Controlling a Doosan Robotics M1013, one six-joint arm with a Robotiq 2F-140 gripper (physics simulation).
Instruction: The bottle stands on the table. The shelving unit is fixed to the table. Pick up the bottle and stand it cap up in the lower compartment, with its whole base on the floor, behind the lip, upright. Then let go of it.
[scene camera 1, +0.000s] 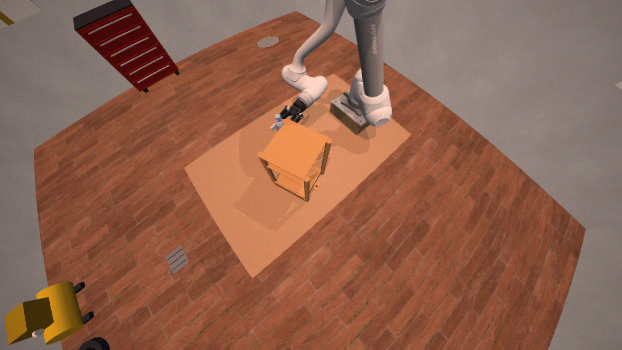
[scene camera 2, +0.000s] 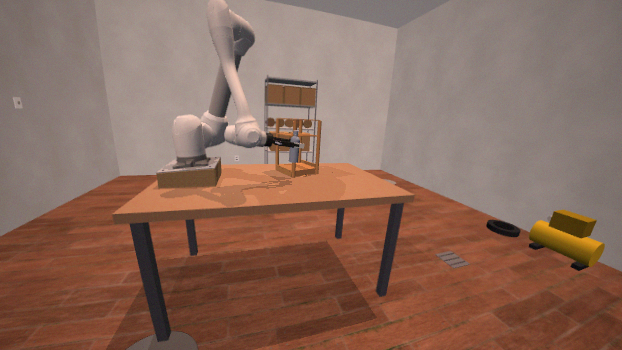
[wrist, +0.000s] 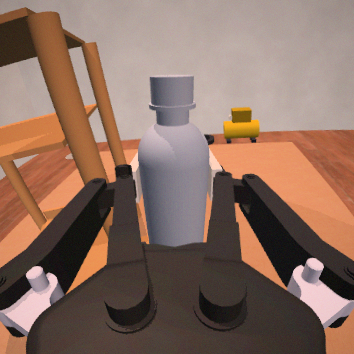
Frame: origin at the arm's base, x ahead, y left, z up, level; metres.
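Where they show: gripper, fingertip midpoint: (scene camera 1: 275, 132) (scene camera 2: 301, 145); arm's base, link origin: (scene camera 1: 357, 104) (scene camera 2: 193, 163).
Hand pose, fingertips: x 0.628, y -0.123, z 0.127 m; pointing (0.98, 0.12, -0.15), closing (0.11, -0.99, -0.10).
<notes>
Each offset is from my fingertips to the centre of the thing. "pt": to the spot under its first point. Level surfaces: height alone.
The blue-grey bottle {dx -0.046, dy -0.004, dz -0.008 m} (scene camera 1: 278, 120) (scene camera 2: 293, 153) (wrist: 174, 200) is upright, cap up. My gripper (scene camera 1: 281, 121) (scene camera 2: 297, 145) (wrist: 173, 160) is shut on its body, one pad on each side, and holds it above the table {dz -0.227 m} (scene camera 1: 225, 205) (scene camera 2: 350, 192) (wrist: 280, 162). The orange shelving unit {dx +0.039, dy +0.220, dz -0.037 m} (scene camera 1: 295, 150) (scene camera 2: 319, 150) (wrist: 70, 95) stands on the table. Bottle and gripper are outside it, off its upper-left side in scene camera 1; in the wrist view its posts are left of the bottle. The bottle's lower part is hidden behind the gripper in the wrist view.
The arm's base block (scene camera 1: 346, 120) (scene camera 2: 190, 178) stands on the table near the unit. The unit's posts and middle shelf {pt dx +0.008, dy +0.158, dz +0.047 m} (wrist: 37, 132) are close to the left finger in the wrist view. A yellow compressor (scene camera 1: 62, 312) (scene camera 2: 565, 243) (wrist: 241, 129) is on the room floor.
</notes>
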